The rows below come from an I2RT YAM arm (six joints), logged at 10 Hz.
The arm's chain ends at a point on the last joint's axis. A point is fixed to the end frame.
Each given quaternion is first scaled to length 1.
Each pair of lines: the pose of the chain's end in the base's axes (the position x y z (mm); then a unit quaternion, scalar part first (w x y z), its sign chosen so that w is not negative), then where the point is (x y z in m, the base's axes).
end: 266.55, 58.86, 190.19, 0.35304, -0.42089, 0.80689, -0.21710
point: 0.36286 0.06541 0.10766
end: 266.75, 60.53, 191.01, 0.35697, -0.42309, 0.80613, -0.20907
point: 0.36290 0.06938 0.10851
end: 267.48, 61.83, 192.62, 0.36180, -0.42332, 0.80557, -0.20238
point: 0.36376 0.07261 0.11050
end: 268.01, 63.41, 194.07, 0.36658, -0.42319, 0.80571, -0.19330
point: 0.36419 0.07652 0.11217
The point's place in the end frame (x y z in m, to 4 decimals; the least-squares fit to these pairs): -0.0117 0.0064 0.1263
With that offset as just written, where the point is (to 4 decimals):
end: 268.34, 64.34, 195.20, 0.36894, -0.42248, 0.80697, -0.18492
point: 0.3641 0.0793 0.1132
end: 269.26, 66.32, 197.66, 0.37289, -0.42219, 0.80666, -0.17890
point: 0.3651 0.0829 0.1160
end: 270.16, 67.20, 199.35, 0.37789, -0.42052, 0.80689, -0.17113
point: 0.3661 0.0857 0.1182
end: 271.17, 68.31, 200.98, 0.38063, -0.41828, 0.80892, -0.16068
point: 0.3666 0.0889 0.1197
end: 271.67, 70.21, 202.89, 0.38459, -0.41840, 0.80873, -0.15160
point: 0.3668 0.0930 0.1219
